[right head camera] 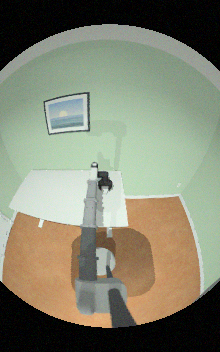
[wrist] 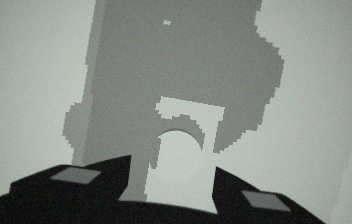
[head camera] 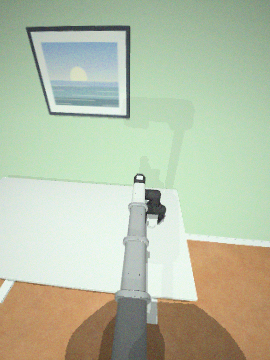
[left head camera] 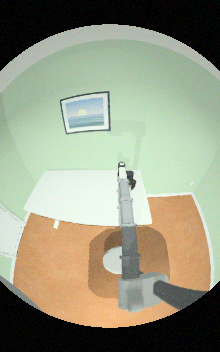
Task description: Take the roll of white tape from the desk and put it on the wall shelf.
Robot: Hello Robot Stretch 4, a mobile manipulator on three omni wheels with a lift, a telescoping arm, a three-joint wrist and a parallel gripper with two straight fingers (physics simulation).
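Note:
The roll of white tape [wrist: 179, 159] lies flat on the white desk [head camera: 60, 230] [left head camera: 75, 195] [right head camera: 45, 192] [wrist: 40, 60]. Its round top shows in the wrist view between the two fingertips, pale against the pale desk, with a dark curved edge on its far side. In the head view a faint white round shape, probably the tape [head camera: 152, 225], shows just below the gripper. My gripper [wrist: 171, 175] [head camera: 156, 220] [right head camera: 105, 188] is open and empty, above the tape. In the left head view the arm partly hides the gripper [left head camera: 132, 186]. The wall shelf does not show in these views.
A framed sea picture [head camera: 80, 72] [left head camera: 86, 113] [right head camera: 67, 114] hangs on the green wall, left of the arm. The desk's right edge is close to the gripper. My telescoping arm [head camera: 135, 260] [left head camera: 128, 215] [right head camera: 89, 220] reaches over the desk. Shadows cover part of the desk.

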